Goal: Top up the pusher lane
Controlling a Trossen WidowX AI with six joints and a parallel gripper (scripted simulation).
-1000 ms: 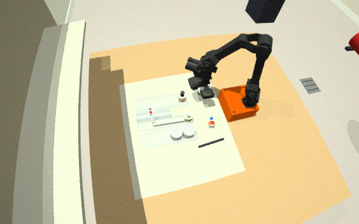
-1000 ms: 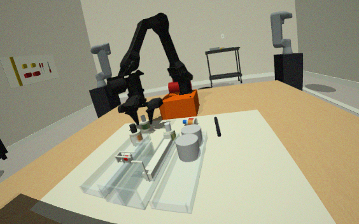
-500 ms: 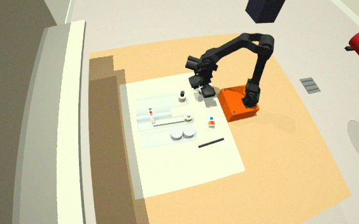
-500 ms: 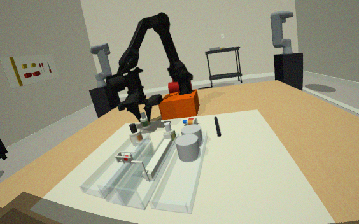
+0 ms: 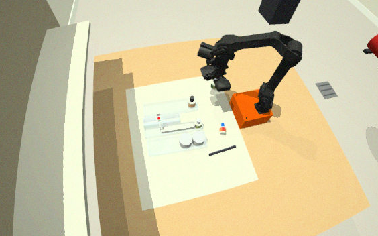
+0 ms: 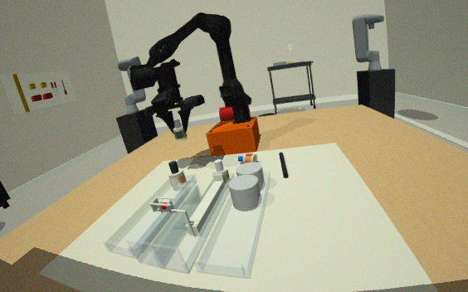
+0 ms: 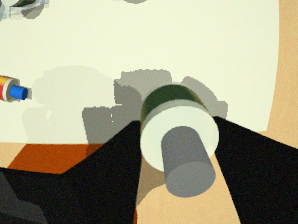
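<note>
Right now my gripper tip is 23 cm short of the pusher plate, 10 cm to the right of it and 8 cm above it. Round my gripper tip: black bar (30 cm to the left, 12 cm below, 4 cm ahead).
</note>
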